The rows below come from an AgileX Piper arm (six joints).
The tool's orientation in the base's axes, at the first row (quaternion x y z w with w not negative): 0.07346, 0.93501, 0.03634, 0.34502
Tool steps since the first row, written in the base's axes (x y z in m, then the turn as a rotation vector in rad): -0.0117, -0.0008, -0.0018, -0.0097, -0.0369, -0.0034; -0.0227, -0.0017, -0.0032, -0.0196, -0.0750, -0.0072; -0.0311, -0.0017, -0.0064, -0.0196, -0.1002, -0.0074; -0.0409, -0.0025, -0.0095, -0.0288, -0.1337, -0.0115; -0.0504, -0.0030, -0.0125, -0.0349, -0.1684, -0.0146; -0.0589, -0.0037, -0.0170, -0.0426, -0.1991, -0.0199; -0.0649, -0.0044, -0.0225, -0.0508, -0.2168, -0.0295; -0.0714, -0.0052, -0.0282, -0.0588, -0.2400, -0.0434; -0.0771, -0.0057, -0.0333, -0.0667, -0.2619, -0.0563
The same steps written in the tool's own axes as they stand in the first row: 0.0098, -0.0023, -0.0063, 0.0035, -0.0379, -0.0044; 0.0188, -0.0046, -0.0124, 0.0071, -0.0770, -0.0086; 0.0272, -0.0059, -0.0154, 0.0032, -0.1019, -0.0089; 0.0364, -0.0082, -0.0194, 0.0073, -0.1365, -0.0123; 0.0454, -0.0101, -0.0233, 0.0082, -0.1718, -0.0145; 0.0545, -0.0123, -0.0255, 0.0124, -0.2036, -0.0160; 0.0624, -0.0143, -0.0252, 0.0218, -0.2231, -0.0144; 0.0708, -0.0165, -0.0251, 0.0329, -0.2485, -0.0094; 0.0783, -0.0182, -0.0250, 0.0436, -0.2726, -0.0052
